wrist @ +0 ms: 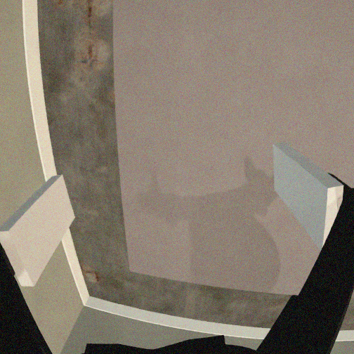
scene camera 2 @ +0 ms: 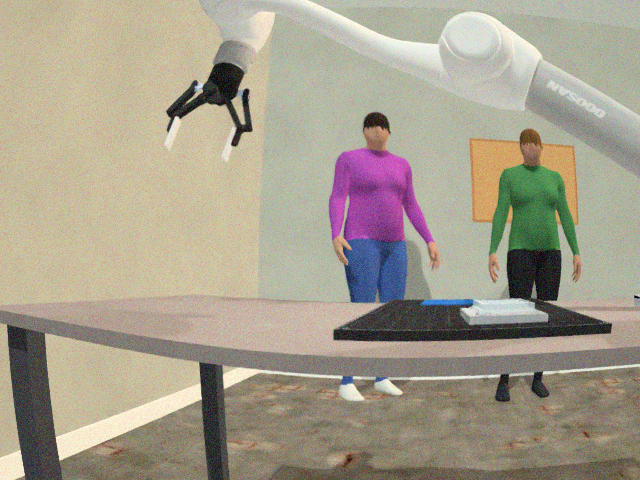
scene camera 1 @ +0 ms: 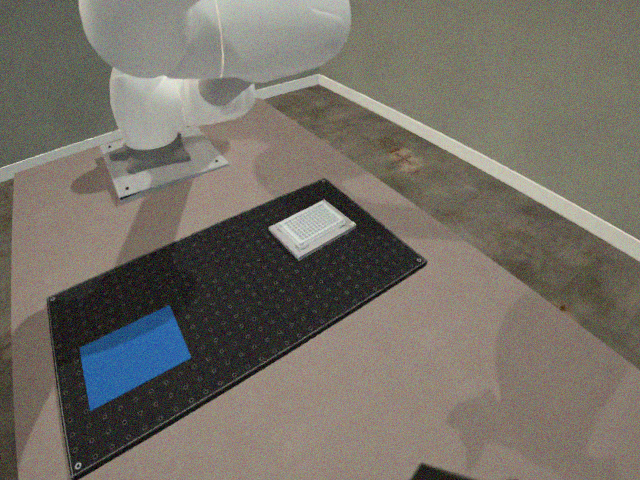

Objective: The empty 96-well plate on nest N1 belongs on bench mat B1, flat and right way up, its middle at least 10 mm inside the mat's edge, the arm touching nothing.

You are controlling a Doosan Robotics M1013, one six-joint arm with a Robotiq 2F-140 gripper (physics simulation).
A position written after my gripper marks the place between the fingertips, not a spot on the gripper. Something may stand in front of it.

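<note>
Scene camera 2 gives me my gripper (scene camera 2: 194, 153), along with a white 96-well plate (scene camera 2: 494, 306) and a nest N1 (scene camera 2: 467, 314). In scene camera 1 I find the plate (scene camera 1: 317, 221) again, the nest N1 (scene camera 1: 332, 236) as well, and also a blue bench mat B1 (scene camera 1: 117, 363). The wrist view shows me my gripper (wrist: 168, 182), while the white 96-well plate is out of frame in the wrist view.
</note>
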